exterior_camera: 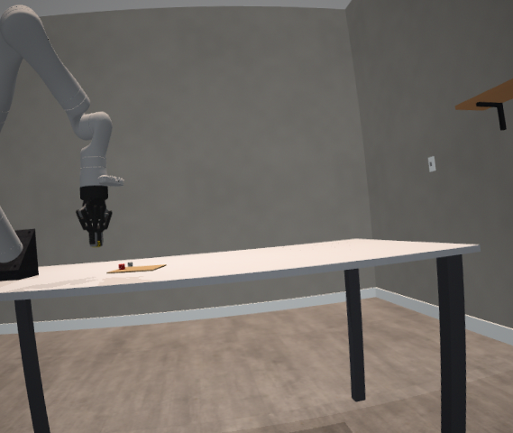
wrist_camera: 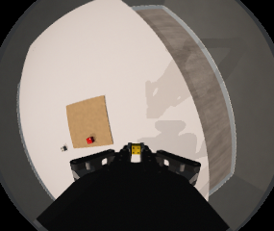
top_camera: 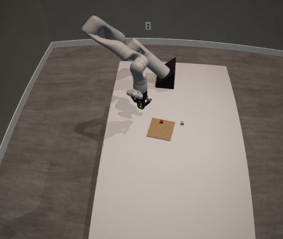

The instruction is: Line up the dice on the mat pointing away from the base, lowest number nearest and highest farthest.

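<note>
Right now my hand is 11 cm to the right of the square mat, 10 cm short of it and 10 cm above it. From my hand the other things lie so: yellow die (1 cm below); then red die (12 cm to the left, 9 cm below, 5 cm ahead); then white die (24 cm to the left, 9 cm below, 7 cm ahead).
</note>
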